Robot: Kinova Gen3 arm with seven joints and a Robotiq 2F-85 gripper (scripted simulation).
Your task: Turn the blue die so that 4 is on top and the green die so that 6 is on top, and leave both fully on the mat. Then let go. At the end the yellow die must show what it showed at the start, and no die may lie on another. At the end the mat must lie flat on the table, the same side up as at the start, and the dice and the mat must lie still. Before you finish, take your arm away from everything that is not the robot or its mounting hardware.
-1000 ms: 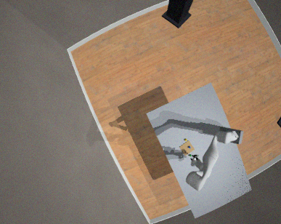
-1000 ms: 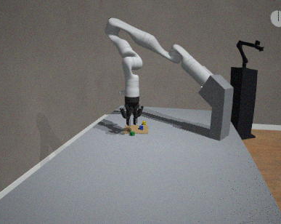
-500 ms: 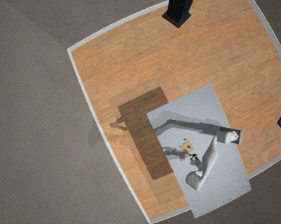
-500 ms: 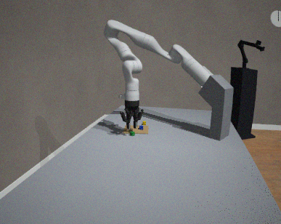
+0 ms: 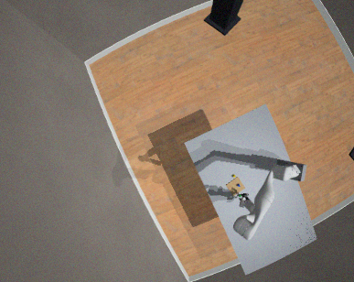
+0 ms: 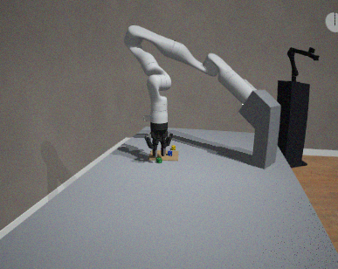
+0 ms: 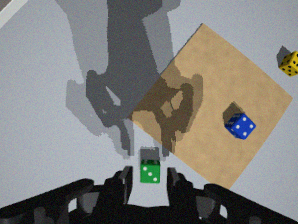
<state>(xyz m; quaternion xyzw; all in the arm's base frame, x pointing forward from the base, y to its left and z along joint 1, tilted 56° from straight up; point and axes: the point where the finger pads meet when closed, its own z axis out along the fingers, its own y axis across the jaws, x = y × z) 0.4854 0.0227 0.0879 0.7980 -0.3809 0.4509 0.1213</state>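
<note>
My hand is 4 cm above the green die. The rest, counted from my hand: blue die (8 cm to the right, 7 cm behind, 3 cm below); tan mat (9 cm to the right, 4 cm below, 4 cm behind); yellow die (18 cm to the right, 10 cm behind, 4 cm below).
</note>
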